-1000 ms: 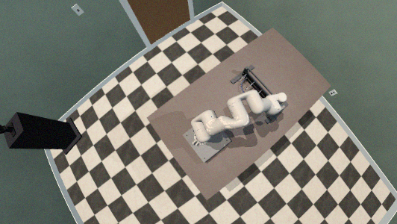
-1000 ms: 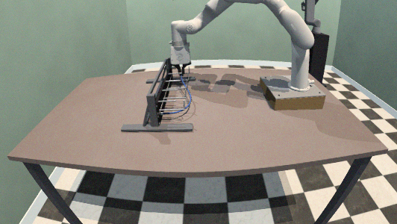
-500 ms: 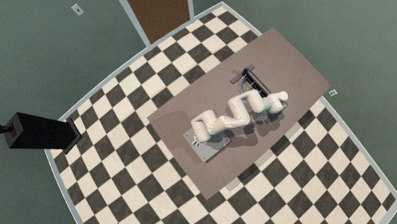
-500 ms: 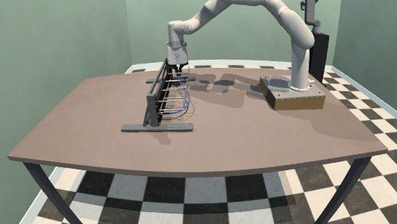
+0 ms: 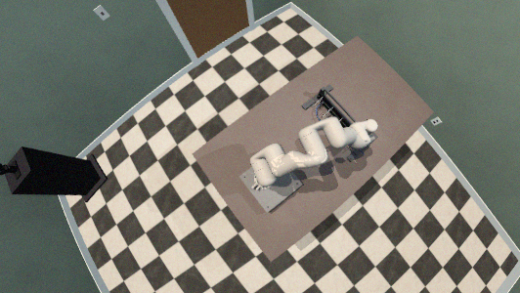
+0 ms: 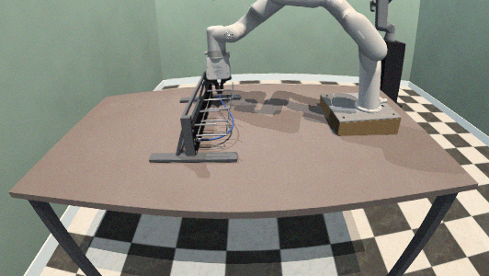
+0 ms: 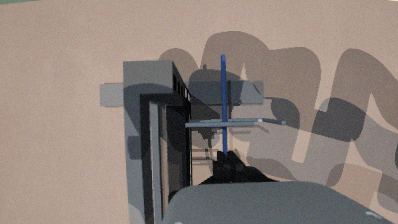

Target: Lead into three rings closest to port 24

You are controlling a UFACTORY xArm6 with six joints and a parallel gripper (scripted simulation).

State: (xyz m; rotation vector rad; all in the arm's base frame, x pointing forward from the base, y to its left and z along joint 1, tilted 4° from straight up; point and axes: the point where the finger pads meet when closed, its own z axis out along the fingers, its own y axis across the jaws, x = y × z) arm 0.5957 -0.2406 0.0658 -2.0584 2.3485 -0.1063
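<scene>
Right now my hand is 14 cm to the right of the rack, 8 cm short of it and 2 cm above it.
</scene>
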